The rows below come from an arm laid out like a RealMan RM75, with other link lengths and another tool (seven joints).
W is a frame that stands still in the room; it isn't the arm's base.
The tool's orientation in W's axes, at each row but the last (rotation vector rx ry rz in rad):
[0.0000, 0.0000, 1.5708]
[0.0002, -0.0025, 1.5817]
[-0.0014, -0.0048, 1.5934]
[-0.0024, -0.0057, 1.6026]
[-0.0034, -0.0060, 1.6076]
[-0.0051, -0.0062, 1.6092]
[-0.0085, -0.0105, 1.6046]
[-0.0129, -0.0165, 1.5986]
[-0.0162, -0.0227, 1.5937]
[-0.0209, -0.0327, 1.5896]
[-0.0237, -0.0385, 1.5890]
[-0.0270, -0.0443, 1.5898]
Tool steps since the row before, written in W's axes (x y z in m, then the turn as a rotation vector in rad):
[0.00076, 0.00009, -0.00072, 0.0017, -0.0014, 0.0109]
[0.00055, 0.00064, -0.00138, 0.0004, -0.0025, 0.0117]
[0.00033, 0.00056, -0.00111, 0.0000, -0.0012, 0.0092]
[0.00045, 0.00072, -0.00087, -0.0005, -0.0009, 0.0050]
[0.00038, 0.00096, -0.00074, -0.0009, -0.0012, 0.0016]
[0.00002, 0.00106, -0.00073, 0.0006, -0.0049, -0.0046]
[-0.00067, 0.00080, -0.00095, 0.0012, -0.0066, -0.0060]
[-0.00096, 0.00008, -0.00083, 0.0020, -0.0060, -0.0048]
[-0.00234, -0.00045, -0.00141, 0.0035, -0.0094, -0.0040]
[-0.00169, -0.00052, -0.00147, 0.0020, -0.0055, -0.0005]
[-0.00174, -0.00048, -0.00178, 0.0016, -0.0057, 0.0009]
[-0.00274, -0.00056, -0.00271, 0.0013, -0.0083, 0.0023]
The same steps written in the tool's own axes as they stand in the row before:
[0.00009, -0.00076, -0.00072, -0.0014, -0.0017, 0.0109]
[0.00063, -0.00055, -0.00138, -0.0025, -0.0004, 0.0117]
[0.00055, -0.00034, -0.00111, -0.0012, 0.0000, 0.0092]
[0.00070, -0.00047, -0.00087, -0.0009, 0.0005, 0.0050]
[0.00094, -0.00041, -0.00074, -0.0012, 0.0009, 0.0016]
[0.00106, -0.00006, -0.00073, -0.0049, -0.0004, -0.0046]
[0.00082, 0.00065, -0.00094, -0.0066, -0.0009, -0.0060]
[0.00011, 0.00097, -0.00081, -0.0061, -0.0017, -0.0048]
[-0.00040, 0.00238, -0.00135, -0.0095, -0.0032, -0.0040]
[-0.00050, 0.00175, -0.00141, -0.0055, -0.0019, -0.0005]
[-0.00046, 0.00182, -0.00171, -0.0057, -0.0015, 0.0009]
[-0.00053, 0.00287, -0.00258, -0.0083, -0.0012, 0.0023]

